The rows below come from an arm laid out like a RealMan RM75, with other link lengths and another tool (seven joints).
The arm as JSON. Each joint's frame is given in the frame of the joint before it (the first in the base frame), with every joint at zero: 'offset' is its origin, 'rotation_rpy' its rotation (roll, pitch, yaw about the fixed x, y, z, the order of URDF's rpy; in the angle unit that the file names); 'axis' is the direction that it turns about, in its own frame. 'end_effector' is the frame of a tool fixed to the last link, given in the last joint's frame.
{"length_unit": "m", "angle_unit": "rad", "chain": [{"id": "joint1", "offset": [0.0, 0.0, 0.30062], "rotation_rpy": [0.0, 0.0, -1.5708], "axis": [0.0, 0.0, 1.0]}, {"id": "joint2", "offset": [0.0, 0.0, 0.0], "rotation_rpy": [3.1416, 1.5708, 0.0], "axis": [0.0, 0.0, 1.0]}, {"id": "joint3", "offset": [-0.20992, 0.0, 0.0], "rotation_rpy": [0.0, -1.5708, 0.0], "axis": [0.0, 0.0, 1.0]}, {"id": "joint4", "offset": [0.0, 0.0, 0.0], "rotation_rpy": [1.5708, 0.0, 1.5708], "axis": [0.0, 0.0, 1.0]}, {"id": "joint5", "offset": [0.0, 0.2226, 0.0], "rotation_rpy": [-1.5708, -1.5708, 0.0], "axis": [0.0, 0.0, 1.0]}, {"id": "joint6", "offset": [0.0, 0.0, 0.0], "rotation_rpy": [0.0, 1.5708, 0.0], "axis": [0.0, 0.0, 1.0]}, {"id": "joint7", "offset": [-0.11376, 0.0, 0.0], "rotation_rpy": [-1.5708, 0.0, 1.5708], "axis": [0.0, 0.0, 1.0]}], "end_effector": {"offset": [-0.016, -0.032, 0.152], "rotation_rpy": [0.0, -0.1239, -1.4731]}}
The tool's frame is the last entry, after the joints.
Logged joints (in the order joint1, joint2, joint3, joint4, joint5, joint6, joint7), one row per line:
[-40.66, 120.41, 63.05, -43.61, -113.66, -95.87, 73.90]
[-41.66, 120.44, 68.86, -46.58, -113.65, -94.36, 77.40]
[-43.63, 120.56, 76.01, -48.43, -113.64, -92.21, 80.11]
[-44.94, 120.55, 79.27, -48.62, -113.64, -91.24, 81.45]
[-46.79, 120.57, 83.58, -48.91, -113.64, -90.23, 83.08]
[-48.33, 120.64, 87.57, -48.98, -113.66, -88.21, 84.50]
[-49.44, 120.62, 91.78, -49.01, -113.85, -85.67, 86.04]
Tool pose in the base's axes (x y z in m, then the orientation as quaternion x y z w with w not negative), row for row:
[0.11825, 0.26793, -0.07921, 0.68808, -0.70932, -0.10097, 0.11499]
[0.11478, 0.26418, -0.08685, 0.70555, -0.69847, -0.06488, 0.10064]
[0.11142, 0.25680, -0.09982, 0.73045, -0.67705, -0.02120, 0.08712]
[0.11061, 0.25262, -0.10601, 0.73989, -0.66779, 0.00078, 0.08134]
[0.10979, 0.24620, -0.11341, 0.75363, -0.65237, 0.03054, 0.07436]
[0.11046, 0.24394, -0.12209, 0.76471, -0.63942, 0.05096, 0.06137]
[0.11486, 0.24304, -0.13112, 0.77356, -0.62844, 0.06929, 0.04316]
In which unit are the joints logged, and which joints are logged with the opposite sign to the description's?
The joints are logged in degrees. Opposite sign: joint1, joint3.
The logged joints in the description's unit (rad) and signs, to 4 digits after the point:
[0.7097, 2.1016, -1.1004, -0.7611, -1.9837, -1.6732, 1.2898]
[0.7271, 2.1021, -1.2018, -0.8130, -1.9836, -1.6469, 1.3509]
[0.7615, 2.1042, -1.3266, -0.8453, -1.9834, -1.6094, 1.3982]
[0.7844, 2.1040, -1.3835, -0.8486, -1.9834, -1.5924, 1.4216]
[0.8166, 2.1043, -1.4587, -0.8536, -1.9834, -1.5748, 1.4500]
[0.8435, 2.1056, -1.5284, -0.8549, -1.9837, -1.5396, 1.4748]
[0.8629, 2.1052, -1.6019, -0.8554, -1.9871, -1.4952, 1.5017]

